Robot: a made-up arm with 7 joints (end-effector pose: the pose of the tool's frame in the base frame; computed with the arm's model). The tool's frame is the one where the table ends.
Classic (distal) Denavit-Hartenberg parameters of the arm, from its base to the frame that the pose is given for. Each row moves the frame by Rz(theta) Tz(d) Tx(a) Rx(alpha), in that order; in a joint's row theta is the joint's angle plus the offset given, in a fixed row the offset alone. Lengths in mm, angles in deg.
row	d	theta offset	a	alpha
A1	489.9	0	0	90
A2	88	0	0	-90
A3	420.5	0	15.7	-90
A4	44.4	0	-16.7	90
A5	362.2	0	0	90
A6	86.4	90	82.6	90
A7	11.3	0	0	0
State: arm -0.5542 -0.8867 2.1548 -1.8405 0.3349 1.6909 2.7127
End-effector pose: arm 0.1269 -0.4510 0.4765 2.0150 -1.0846 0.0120
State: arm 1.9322 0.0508 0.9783 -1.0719 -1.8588 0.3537 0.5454
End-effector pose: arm 0.4802 -0.1745 1.0235 -1.5377 0.5605 -0.5032
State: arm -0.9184 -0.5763 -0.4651 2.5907 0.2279 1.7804 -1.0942
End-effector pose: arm -0.0461 -0.3693 0.5059 2.7338 -0.5861 -0.2192
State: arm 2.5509 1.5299 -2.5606 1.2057 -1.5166 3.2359 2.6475
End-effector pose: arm 0.6598 -0.1349 0.3388 -0.7163 0.5156 0.0843
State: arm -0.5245 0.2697 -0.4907 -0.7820 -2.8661 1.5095 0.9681
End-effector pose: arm -0.1960 0.2862 1.1464 -0.9175 -0.5850 0.1596
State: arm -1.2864 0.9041 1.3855 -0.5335 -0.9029 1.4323 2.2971
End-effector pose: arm -0.5231 0.4760 0.8282 -0.0175 -1.0337 -1.2795
